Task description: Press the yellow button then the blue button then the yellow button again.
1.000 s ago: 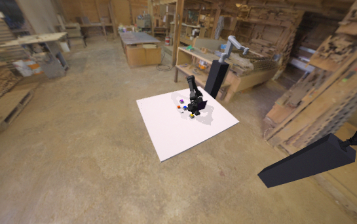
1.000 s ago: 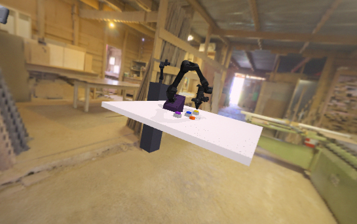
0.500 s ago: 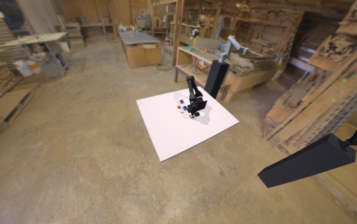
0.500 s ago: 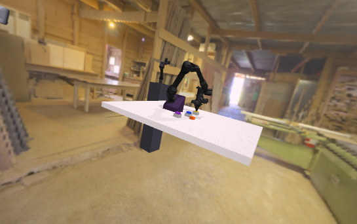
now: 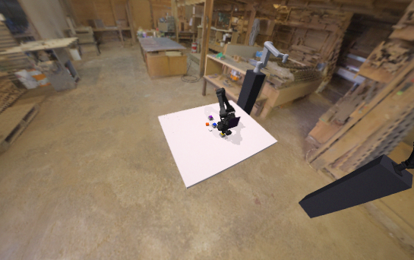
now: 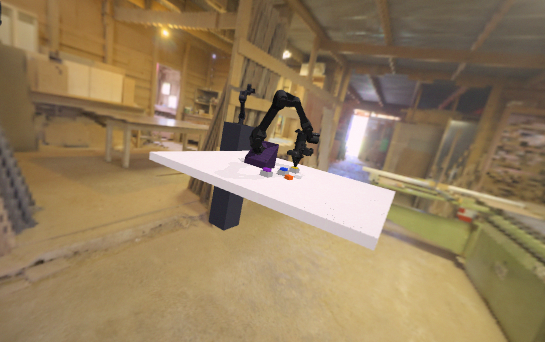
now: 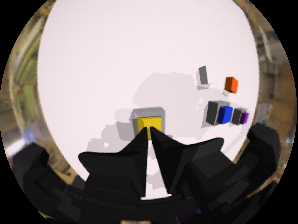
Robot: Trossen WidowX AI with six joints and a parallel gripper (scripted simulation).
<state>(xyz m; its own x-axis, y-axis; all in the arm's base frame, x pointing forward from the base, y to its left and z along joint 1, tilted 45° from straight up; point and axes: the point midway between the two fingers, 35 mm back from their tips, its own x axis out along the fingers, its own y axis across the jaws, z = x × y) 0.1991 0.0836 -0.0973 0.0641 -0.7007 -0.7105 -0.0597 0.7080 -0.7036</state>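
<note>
Now: the yellow button right at my gripper tip. Also, from my gripper tip: small grey block 120 mm to the right, 90 mm ahead, 20 mm below; blue button 160 mm to the right, 10 mm ahead; orange block 210 mm to the right, 80 mm ahead, 20 mm below.
</note>
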